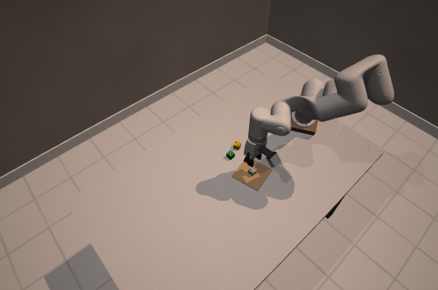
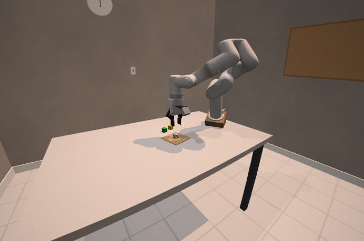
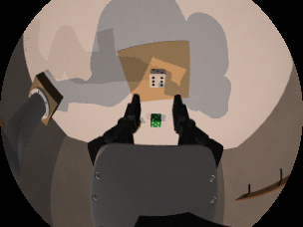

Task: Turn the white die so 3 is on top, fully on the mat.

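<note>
Right now my hand is 9 cm above the white die. Round my hand: yellow die (17 cm to the right, 10 cm below, 3 cm behind); then green die (14 cm to the right, 10 cm below, 3 cm ahead); then mat (11 cm below).
</note>
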